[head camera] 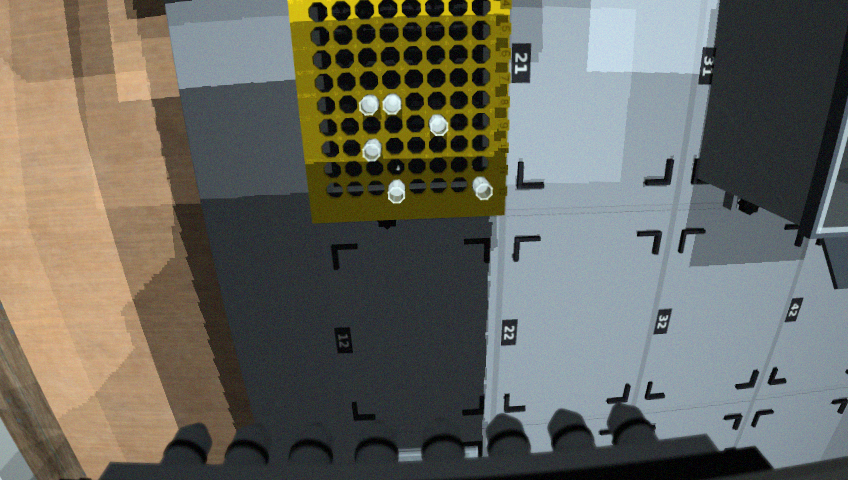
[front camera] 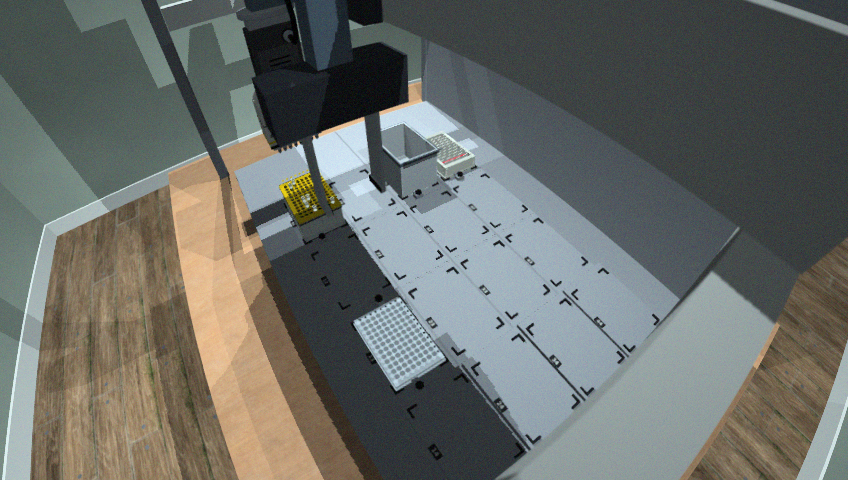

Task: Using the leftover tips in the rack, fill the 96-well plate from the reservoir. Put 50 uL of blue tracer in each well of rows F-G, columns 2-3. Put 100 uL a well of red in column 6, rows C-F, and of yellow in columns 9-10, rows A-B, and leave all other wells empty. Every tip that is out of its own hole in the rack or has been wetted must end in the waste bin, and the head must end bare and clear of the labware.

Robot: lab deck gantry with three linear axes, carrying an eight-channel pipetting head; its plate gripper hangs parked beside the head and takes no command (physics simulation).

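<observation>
The pipetting head (front camera: 339, 92) hangs high at the left back. Its nozzles (head camera: 376, 450) look bare in the head view. The parked gripper (front camera: 351, 197) hangs beside it, its two long fingers apart with nothing between them. The yellow tip rack (front camera: 301, 221) (head camera: 410, 209) holds scattered white tips: two adjacent in column 8, one in column 9, one in column 10 and two in column 12; its far columns are cut off in the head view. The 96-well plate (front camera: 399, 342) shows no colour in its wells. The cream reservoir (front camera: 461, 165) shows a red strip.
The tall grey waste bin (front camera: 419, 178) (head camera: 767, 89) stands between the rack and the reservoir. Small dark clamps sit by the labware. A post (front camera: 190, 95) rises at the left deck edge, and a dark wall (front camera: 553, 148) runs along the right side.
</observation>
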